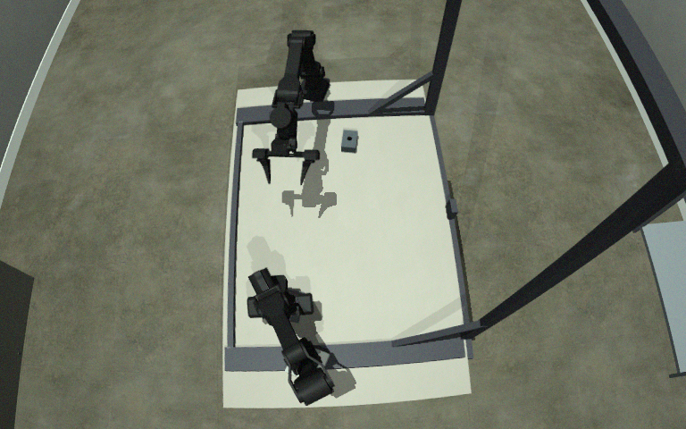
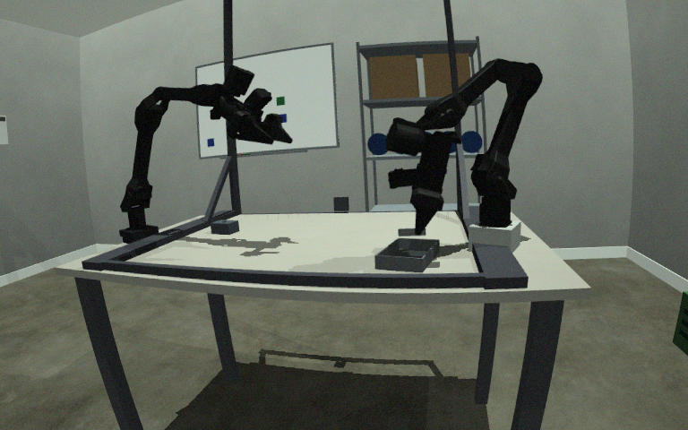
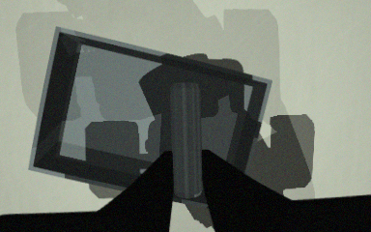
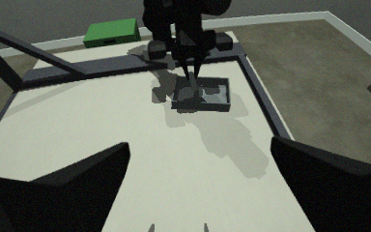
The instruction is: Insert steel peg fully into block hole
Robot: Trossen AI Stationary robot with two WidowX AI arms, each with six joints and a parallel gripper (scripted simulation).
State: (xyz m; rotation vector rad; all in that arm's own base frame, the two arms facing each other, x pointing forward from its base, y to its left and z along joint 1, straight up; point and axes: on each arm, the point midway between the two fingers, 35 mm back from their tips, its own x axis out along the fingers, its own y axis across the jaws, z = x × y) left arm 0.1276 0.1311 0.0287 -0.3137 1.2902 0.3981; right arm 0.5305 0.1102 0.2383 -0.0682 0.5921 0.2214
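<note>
Now: the steel peg 320 mm to the left of my right hand, 220 mm below it and 20 mm ahead of it. Also, from my right hand: shallow grey tray 310 mm to the left, 270 mm below, 50 mm ahead.
My left hand is 80 mm above the shallow grey tray, 20 mm to the left of it and 20 mm short of it. Round my left hand: steel peg (30 mm below, 20 mm to the right).
</note>
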